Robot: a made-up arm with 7 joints. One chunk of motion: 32 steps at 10 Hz.
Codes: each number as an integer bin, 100 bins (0 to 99) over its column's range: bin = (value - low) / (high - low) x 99, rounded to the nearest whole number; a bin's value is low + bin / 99 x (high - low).
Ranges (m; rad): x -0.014..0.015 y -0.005..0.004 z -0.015..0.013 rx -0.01..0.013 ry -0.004..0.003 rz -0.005..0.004
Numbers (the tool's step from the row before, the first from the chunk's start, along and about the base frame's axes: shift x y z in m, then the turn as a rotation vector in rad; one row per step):
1: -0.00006 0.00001 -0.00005 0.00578 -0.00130 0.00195
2: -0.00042 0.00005 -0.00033 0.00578 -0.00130 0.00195
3: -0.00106 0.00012 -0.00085 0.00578 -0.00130 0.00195
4: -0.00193 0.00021 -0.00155 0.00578 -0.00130 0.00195
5: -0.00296 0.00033 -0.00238 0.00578 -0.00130 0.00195
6: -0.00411 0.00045 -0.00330 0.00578 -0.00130 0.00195
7: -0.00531 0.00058 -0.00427 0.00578 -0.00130 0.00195
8: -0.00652 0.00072 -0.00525 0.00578 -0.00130 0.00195
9: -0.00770 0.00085 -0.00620 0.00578 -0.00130 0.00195
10: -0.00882 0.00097 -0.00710 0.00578 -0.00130 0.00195
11: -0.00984 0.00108 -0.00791 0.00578 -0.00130 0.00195
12: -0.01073 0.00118 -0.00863 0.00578 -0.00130 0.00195
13: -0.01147 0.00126 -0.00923 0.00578 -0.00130 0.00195
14: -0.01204 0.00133 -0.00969 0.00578 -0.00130 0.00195
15: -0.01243 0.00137 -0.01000 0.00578 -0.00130 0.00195
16: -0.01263 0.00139 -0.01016 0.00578 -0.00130 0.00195
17: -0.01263 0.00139 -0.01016 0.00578 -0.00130 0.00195
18: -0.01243 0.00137 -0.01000 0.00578 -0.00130 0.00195
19: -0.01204 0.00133 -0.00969 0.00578 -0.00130 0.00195
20: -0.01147 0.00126 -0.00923 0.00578 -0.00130 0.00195
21: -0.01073 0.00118 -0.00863 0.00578 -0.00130 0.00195
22: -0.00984 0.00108 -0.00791 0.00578 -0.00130 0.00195
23: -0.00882 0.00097 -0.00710 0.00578 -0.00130 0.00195
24: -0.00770 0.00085 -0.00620 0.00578 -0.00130 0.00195
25: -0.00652 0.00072 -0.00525 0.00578 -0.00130 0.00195
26: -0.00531 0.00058 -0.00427 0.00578 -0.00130 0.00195
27: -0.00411 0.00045 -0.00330 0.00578 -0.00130 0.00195
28: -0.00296 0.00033 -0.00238 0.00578 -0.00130 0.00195
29: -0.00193 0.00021 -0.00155 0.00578 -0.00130 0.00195
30: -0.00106 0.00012 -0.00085 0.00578 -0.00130 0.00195
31: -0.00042 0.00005 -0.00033 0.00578 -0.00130 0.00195
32: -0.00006 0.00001 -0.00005 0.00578 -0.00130 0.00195
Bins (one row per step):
1: 48 55 53 68 38 76
2: 46 56 52 68 38 76
3: 44 56 50 68 38 76
4: 41 57 48 68 38 76
5: 38 59 45 68 38 76
6: 34 60 41 68 38 76
7: 30 61 38 68 38 76
8: 26 63 34 68 38 76
9: 22 64 31 68 38 76
10: 18 66 28 68 38 76
11: 14 67 25 68 38 76
12: 11 68 23 68 38 76
13: 9 69 20 68 38 76
14: 7 70 19 68 38 76
15: 5 70 18 68 38 76
16: 5 70 17 68 38 76
17: 5 70 17 68 38 76
18: 5 70 18 68 38 76
19: 7 70 19 68 38 76
20: 9 69 20 68 38 76
21: 11 68 23 68 38 76
22: 14 67 25 68 38 76
23: 18 66 28 68 38 76
24: 22 64 31 68 38 76
25: 26 63 34 68 38 76
26: 30 61 38 68 38 76
27: 34 60 41 68 38 76
28: 38 59 45 68 38 76
29: 41 57 48 68 38 76
30: 44 56 50 68 38 76
31: 46 56 52 68 38 76
32: 48 55 53 68 38 76

